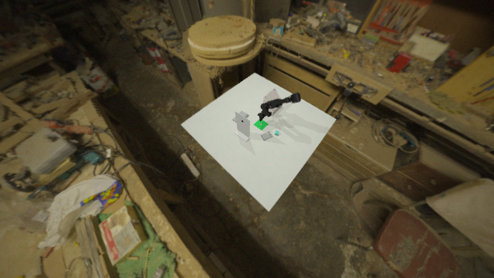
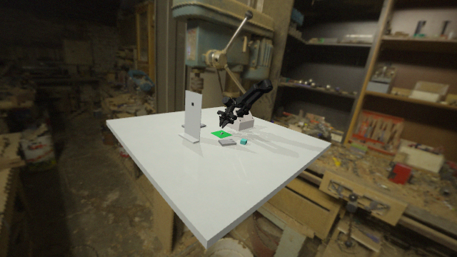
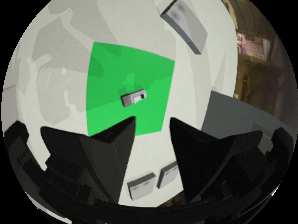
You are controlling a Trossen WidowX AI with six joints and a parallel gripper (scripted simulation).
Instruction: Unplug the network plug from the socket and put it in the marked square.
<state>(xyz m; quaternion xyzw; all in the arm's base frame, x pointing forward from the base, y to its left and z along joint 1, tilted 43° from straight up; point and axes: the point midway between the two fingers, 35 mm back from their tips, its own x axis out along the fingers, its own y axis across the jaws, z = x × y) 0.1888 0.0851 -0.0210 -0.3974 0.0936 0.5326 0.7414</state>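
Now: gripper tip 40 mm above the network plug and 10 mm to the right of it. Round my gripper tip: white upright panel 250 mm ahead, 90 mm above, 10 mm to the right; then small teal block 210 mm to the left, 50 mm behind, 40 mm below; then green marked square 50 mm below, 10 mm to the left.
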